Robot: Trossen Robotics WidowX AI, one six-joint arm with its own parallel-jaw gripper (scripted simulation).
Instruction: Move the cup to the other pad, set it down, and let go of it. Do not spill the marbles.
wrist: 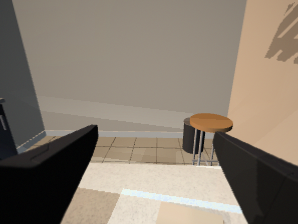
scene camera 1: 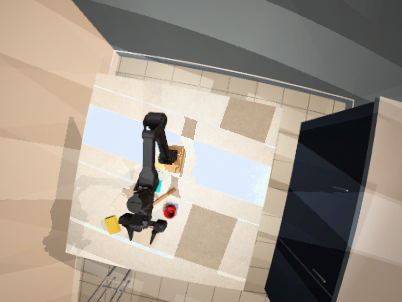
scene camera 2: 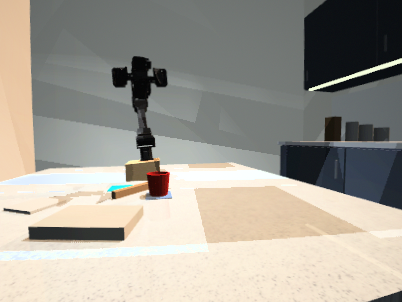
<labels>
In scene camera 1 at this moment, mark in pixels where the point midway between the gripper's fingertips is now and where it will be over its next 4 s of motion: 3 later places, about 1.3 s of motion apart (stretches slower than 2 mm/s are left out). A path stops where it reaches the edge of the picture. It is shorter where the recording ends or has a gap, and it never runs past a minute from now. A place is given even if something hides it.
My gripper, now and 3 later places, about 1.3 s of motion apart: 140, 242; 169, 210; 171, 206; 170, 208
</labels>
